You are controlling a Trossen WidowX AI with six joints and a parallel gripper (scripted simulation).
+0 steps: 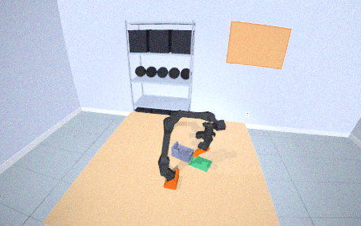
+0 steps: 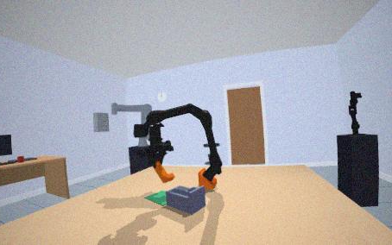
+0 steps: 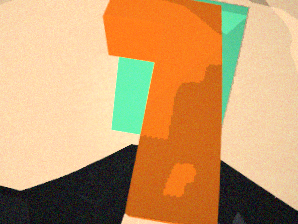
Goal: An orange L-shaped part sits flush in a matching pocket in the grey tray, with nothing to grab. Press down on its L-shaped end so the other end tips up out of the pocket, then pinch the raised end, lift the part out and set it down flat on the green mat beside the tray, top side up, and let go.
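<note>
Right now my gripper tip is 10 mm short of the green mat, 20 mm to the right of it and 160 mm above it. Also, from my gripper tip: orange L-shaped part (40 mm to the left, 30 mm below).
</note>
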